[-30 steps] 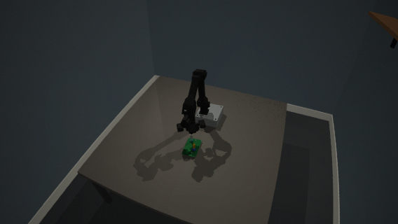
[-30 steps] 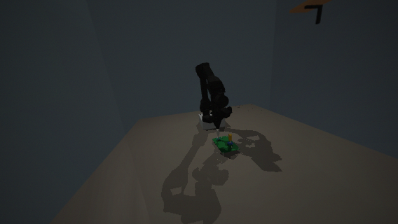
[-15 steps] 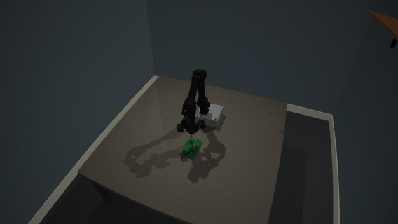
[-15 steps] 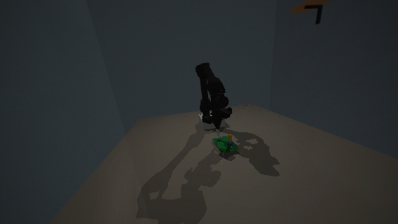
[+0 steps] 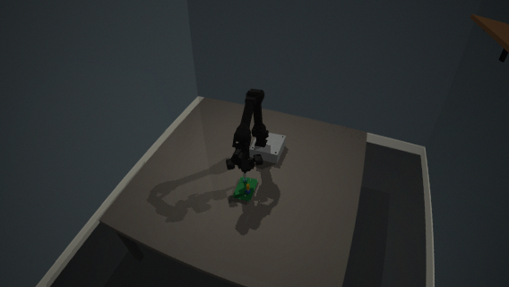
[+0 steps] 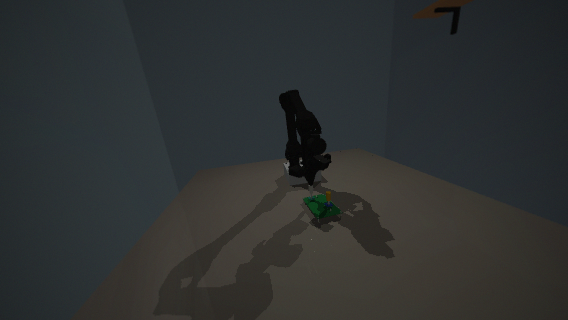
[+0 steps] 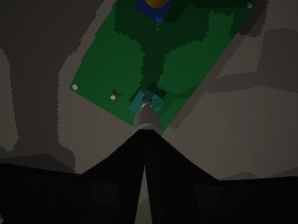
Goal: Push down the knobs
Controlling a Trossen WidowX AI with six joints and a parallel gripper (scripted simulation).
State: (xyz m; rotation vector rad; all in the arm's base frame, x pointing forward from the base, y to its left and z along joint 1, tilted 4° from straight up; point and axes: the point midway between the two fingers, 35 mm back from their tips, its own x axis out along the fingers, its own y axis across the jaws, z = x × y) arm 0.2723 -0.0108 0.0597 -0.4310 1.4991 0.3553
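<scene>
Now: the white knob 2 cm below my gripper tip. From my gripper tip the other things lie so: orange knob: 8 cm ahead, 4 cm to the left, 2 cm below.
</scene>
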